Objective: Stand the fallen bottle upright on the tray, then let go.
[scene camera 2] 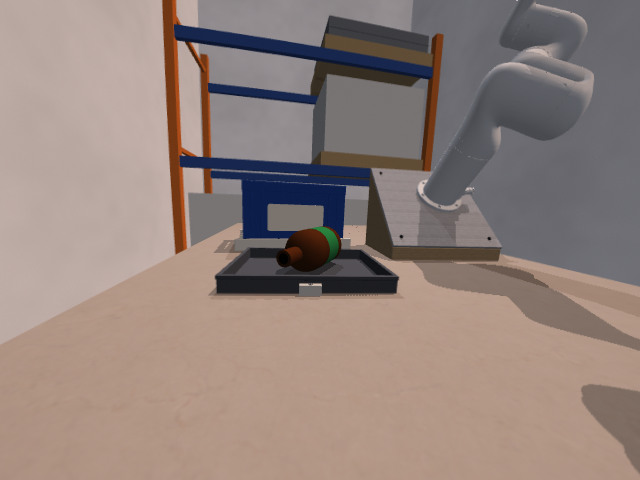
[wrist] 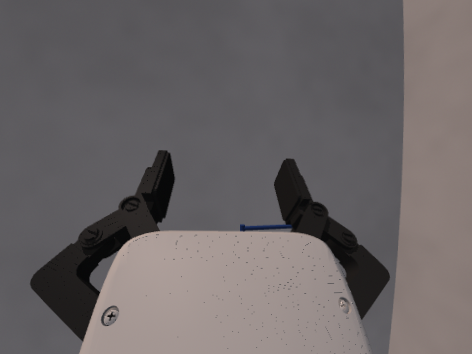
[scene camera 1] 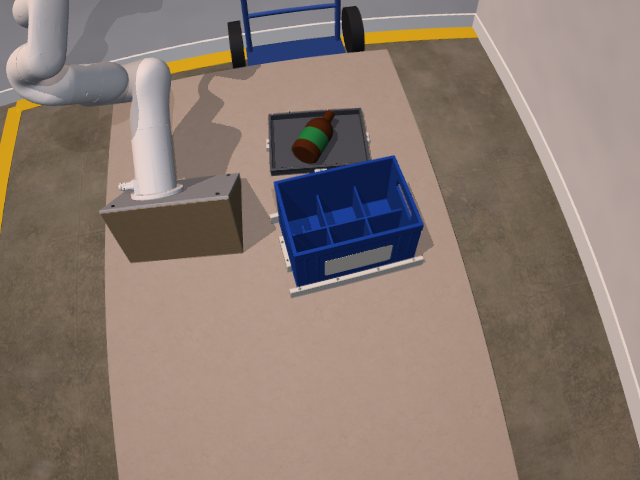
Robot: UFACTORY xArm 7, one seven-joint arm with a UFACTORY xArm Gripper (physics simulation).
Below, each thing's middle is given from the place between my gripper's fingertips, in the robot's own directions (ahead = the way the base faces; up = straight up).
Labels:
My hand is 33 cm short of the brown bottle (scene camera 2: 306, 250), 44 cm to the left of it and 74 cm above it. Round my hand: white rail (scene camera 1: 409, 263) 35 cm ahead, 84 cm to the right, 77 cm below; then blue divided crate (scene camera 1: 335, 222) 34 cm ahead, 74 cm to the right, 70 cm below; then dark grey tray (scene camera 2: 255, 271) 34 cm ahead, 44 cm to the right, 77 cm below.

